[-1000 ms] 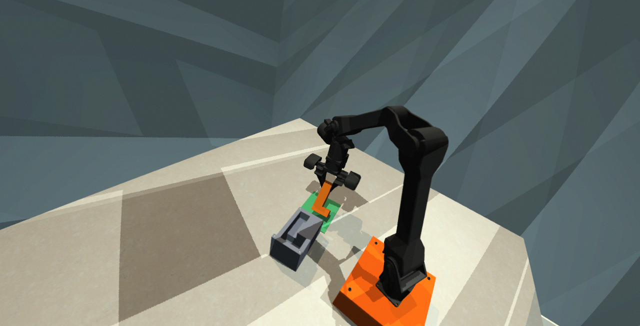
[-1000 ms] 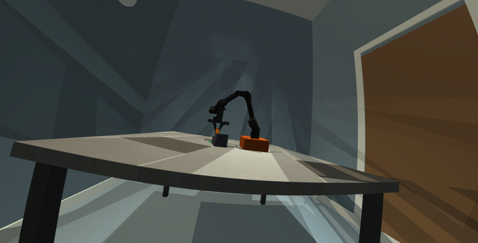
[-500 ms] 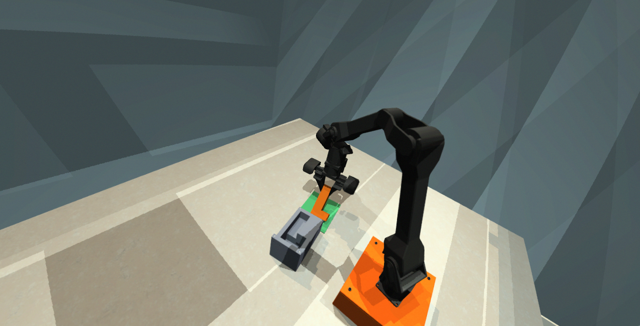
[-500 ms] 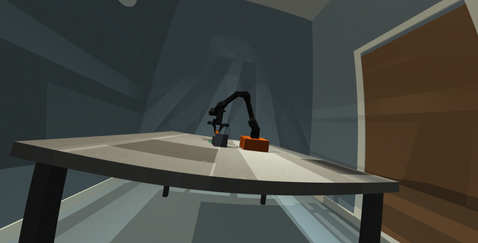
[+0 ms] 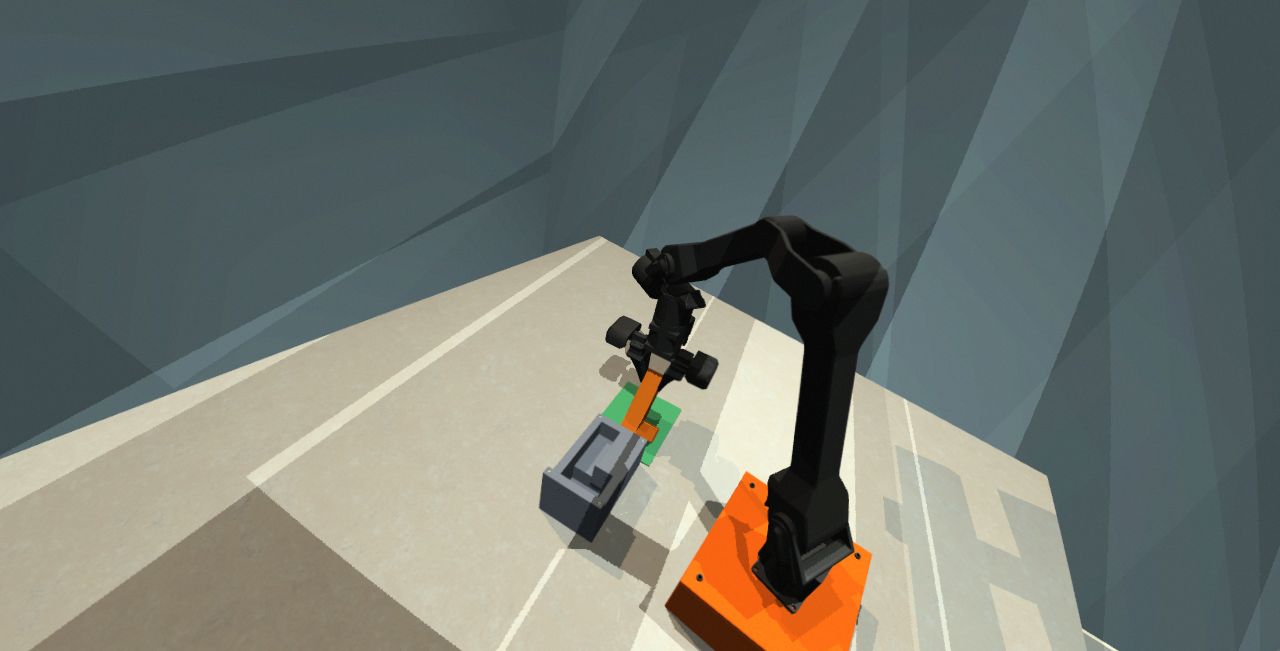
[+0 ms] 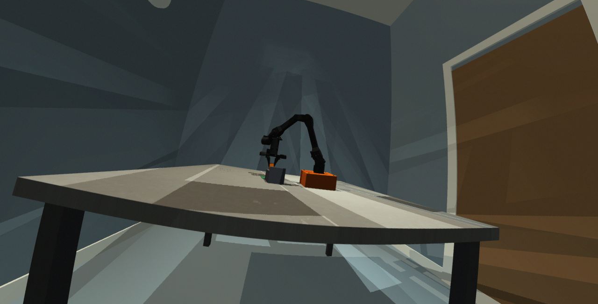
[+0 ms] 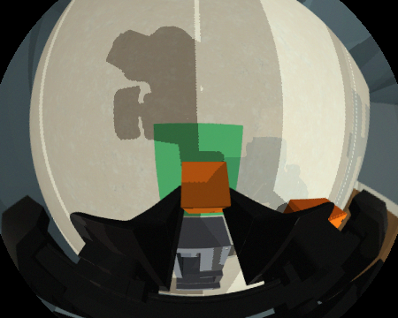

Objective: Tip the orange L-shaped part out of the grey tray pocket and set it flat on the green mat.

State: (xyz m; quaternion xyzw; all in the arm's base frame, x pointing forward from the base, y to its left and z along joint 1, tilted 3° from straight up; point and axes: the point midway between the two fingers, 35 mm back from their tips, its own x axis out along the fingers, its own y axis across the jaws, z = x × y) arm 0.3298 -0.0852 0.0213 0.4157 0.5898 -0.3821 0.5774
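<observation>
My gripper tip is 30 mm past the orange L-shaped part, 20 mm to the right of it and 30 mm above it. From my gripper tip the other things lie so: green mat 10 mm behind, 20 mm to the left, 90 mm below.
</observation>
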